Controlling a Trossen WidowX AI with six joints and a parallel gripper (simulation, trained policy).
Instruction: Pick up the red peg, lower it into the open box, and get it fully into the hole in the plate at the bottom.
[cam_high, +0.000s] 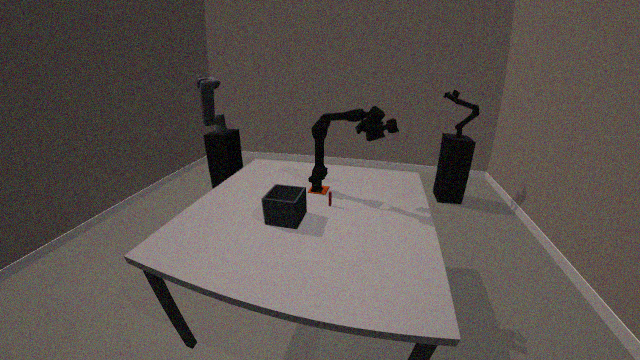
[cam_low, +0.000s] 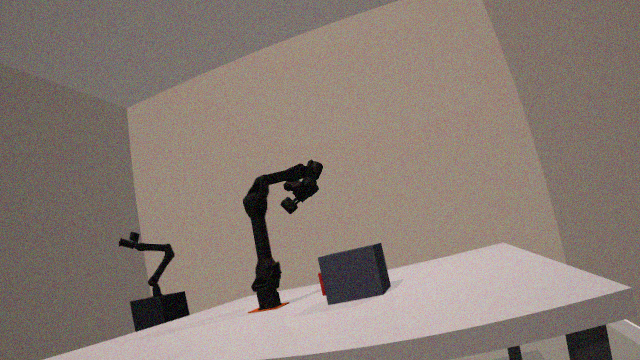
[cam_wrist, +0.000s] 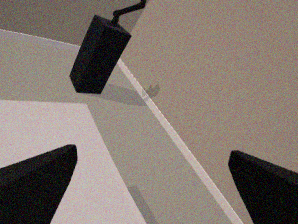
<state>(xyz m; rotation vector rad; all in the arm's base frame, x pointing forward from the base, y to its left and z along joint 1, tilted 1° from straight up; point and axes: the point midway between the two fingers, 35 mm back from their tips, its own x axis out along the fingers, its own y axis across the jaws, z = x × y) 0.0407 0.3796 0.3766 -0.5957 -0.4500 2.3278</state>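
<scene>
The red peg is 330 mm below my gripper tip, 290 mm to the right of it and 140 mm ahead of it.
</scene>
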